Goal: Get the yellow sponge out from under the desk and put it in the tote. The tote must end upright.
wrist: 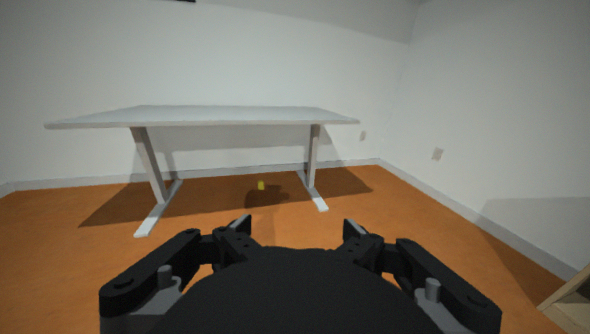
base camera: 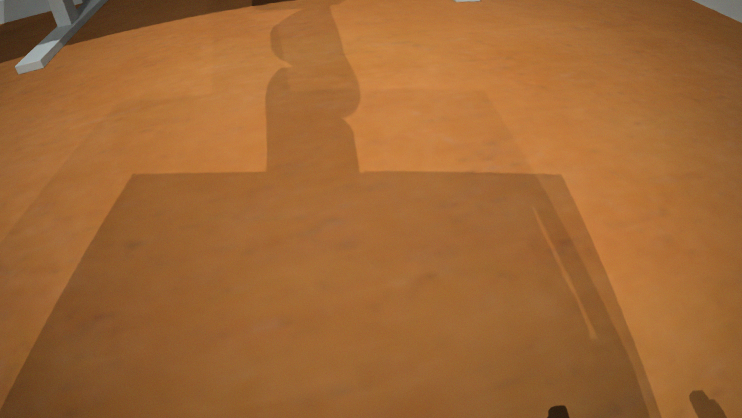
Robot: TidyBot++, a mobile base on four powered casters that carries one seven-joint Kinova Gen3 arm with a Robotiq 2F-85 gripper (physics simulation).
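Places are measured from the arm's base along level axes (x ahead, y left, z up), in metres.
Pixels of known places: gripper, fingertip midpoint: (wrist: 297, 227).
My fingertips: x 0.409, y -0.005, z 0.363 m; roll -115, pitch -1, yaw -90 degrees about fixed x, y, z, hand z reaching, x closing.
Behind a point stands the place of what it marks.
The yellow sponge (wrist: 261, 185) {x 1.609, y 0.308, z -0.347 m} is a small block on the floor under the desk, between its two legs, in the wrist view. The white desk (wrist: 215, 115) {x 1.272, y 0.479, z 0.323 m} stands against the back wall; its left foot (base camera: 38, 58) (wrist: 156, 212) shows in both views. My gripper (wrist: 297, 227) {x 0.409, y -0.005, z 0.363 m} is open and empty, well in front of the desk and far from the sponge. The sponge does not show in the base camera view. The tote does not show in either view.
The desk's right foot (wrist: 316, 196) stands to the right of the sponge; a bit of white foot (base camera: 467, 1) shows at the top edge of the base camera view. A wooden shelf unit (wrist: 565, 289) {x 0.681, y -1.194, z -0.225 m} shows partly at the lower right. Walls stand behind and right of the desk.
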